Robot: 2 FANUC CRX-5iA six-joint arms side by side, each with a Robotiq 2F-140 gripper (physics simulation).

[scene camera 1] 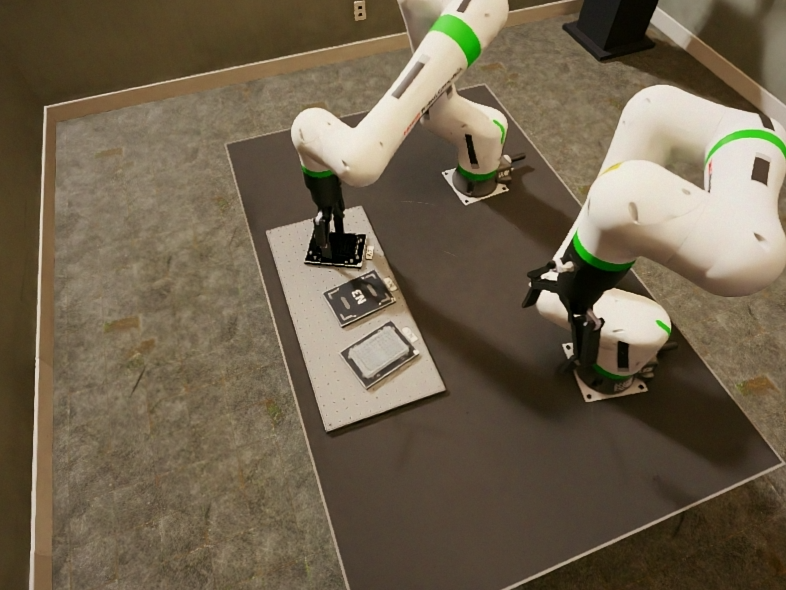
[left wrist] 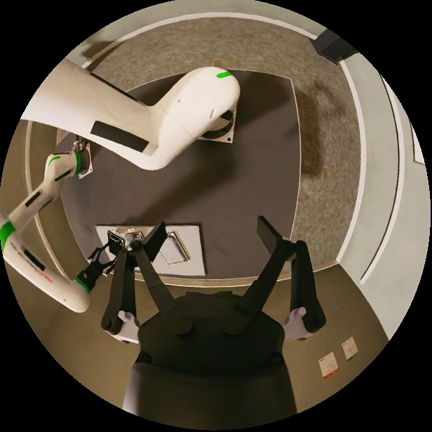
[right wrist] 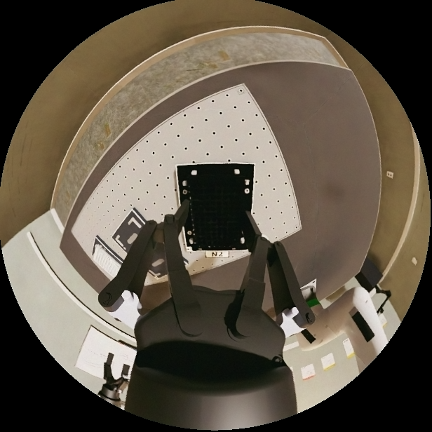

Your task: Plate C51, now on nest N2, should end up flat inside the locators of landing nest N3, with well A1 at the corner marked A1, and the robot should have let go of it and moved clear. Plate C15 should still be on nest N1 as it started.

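Plate C51 (scene camera 1: 352,245) (right wrist: 217,200), black, lies flat on nest N2 (scene camera 1: 311,259) at the upper end of the pegboard. My right gripper (scene camera 1: 332,245) (right wrist: 215,213) points down over it, fingers shut on its two long sides. The plate's near end shows between the fingers. Nest N3 (scene camera 1: 337,311), black with white corner marks, holds no plate; a finger hides part of it in the right wrist view. Plate C15 (scene camera 1: 380,351) (left wrist: 175,247), clear, lies on nest N1 (scene camera 1: 368,381). My left gripper (scene camera 1: 551,333) (left wrist: 210,226) is open and empty, high and away from the nests. A1 marks are too small to read.
The pale pegboard (scene camera 1: 317,374) (right wrist: 220,120) carries the three nests in a row on the dark table (scene camera 1: 482,444). The left arm's base (scene camera 1: 609,381) stands below its gripper. The right arm's base (scene camera 1: 474,184) stands behind the pegboard's upper end.
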